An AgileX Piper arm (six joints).
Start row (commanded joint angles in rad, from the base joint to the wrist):
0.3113, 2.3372, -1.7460, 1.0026, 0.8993, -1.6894
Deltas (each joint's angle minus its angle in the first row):
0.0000, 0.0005, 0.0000, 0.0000, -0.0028, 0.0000
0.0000, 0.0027, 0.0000, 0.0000, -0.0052, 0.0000
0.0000, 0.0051, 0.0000, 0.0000, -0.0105, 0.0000
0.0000, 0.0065, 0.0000, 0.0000, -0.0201, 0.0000
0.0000, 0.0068, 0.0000, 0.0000, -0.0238, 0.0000
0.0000, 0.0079, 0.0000, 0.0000, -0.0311, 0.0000
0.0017, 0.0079, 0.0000, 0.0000, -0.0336, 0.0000
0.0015, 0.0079, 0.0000, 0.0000, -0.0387, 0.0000
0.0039, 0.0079, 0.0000, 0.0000, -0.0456, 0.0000
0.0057, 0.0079, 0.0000, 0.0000, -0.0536, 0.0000
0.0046, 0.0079, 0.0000, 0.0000, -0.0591, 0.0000
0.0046, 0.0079, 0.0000, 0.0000, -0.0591, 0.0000
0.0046, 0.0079, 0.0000, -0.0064, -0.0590, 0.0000
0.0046, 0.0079, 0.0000, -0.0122, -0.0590, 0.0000
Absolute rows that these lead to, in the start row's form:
0.3113, 2.3377, -1.7460, 1.0026, 0.8965, -1.6894
0.3113, 2.3399, -1.7460, 1.0026, 0.8941, -1.6894
0.3113, 2.3423, -1.7460, 1.0026, 0.8888, -1.6894
0.3113, 2.3437, -1.7460, 1.0026, 0.8792, -1.6894
0.3113, 2.3440, -1.7460, 1.0026, 0.8755, -1.6894
0.3113, 2.3451, -1.7460, 1.0026, 0.8682, -1.6894
0.3130, 2.3451, -1.7460, 1.0026, 0.8657, -1.6894
0.3128, 2.3451, -1.7460, 1.0026, 0.8606, -1.6894
0.3152, 2.3451, -1.7460, 1.0026, 0.8537, -1.6894
0.3170, 2.3451, -1.7460, 1.0026, 0.8457, -1.6894
0.3159, 2.3451, -1.7460, 1.0026, 0.8402, -1.6894
0.3159, 2.3451, -1.7460, 1.0026, 0.8402, -1.6894
0.3159, 2.3451, -1.7460, 0.9962, 0.8403, -1.6894
0.3159, 2.3451, -1.7460, 0.9904, 0.8403, -1.6894

